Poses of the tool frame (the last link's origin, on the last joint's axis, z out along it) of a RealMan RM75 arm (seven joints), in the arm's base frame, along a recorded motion.
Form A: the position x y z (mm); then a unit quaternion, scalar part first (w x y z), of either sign.
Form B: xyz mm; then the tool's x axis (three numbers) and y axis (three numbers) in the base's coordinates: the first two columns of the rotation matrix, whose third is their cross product. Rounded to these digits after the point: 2 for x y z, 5 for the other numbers.
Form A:
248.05 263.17 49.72 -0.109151 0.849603 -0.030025 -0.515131
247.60 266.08 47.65 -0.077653 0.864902 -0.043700 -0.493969
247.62 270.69 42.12 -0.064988 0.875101 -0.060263 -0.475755
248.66 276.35 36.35 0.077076 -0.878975 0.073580 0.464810
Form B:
248.05 263.17 49.72 0.46748 0.06144 -0.88187 -0.16347 -0.97437 -0.15454
247.60 266.08 47.65 0.50817 0.00112 -0.86126 -0.15231 -0.98412 -0.09115
247.62 270.69 42.12 0.54005 -0.04364 -0.84050 -0.16731 -0.98429 -0.05640
248.66 276.35 36.35 0.55708 -0.05770 -0.82846 -0.20100 -0.97729 -0.06709

